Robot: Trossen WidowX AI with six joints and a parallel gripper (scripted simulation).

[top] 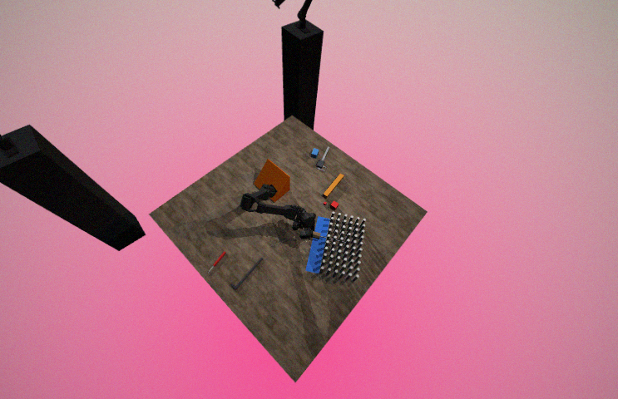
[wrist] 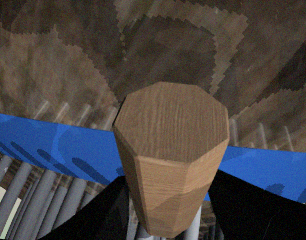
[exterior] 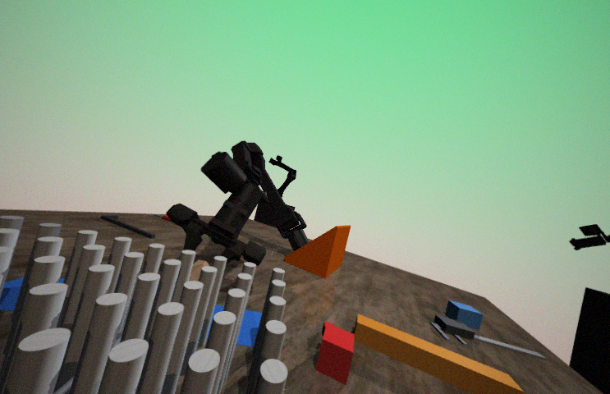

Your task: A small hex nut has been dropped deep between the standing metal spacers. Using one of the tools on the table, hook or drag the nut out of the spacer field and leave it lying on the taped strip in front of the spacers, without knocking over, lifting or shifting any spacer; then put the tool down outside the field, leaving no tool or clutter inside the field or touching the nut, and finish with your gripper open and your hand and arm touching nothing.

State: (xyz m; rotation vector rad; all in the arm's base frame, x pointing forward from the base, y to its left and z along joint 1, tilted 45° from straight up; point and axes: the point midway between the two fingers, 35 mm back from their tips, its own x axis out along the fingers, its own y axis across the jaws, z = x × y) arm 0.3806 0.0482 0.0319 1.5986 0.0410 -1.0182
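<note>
The blue taped strip is 60 mm ahead of my gripper tip and 30 mm below it. The rest, counted from my gripper tip: red cube: 250 mm to the left, 70 mm behind, 10 mm below; red screwdriver: 560 mm to the right, 220 mm behind, 20 mm below; orange bar: 360 mm to the left, 190 mm behind, 20 mm below.
</note>
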